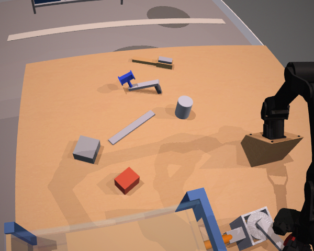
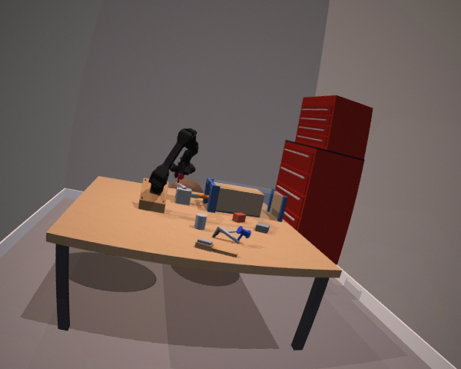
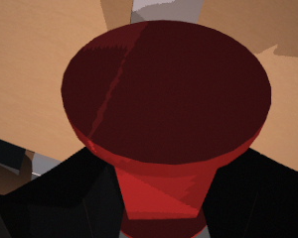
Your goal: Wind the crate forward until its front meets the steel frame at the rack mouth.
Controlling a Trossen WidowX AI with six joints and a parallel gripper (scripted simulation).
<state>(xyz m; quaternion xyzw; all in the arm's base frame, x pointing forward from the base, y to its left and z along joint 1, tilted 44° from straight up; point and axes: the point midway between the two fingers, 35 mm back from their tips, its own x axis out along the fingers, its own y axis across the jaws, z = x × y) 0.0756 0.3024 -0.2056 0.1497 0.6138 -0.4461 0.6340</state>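
The red-gripped winch handle lies 3 cm ahead of my gripper tip, 5 cm to the right of it and 3 cm below it. Round my gripper tip: blue steel frame (22 cm ahead, 7 cm to the right, 3 cm below); then red knob (1 cm ahead, 1 cm to the right); then grey winch (5 cm ahead, 11 cm to the right, 10 cm below).
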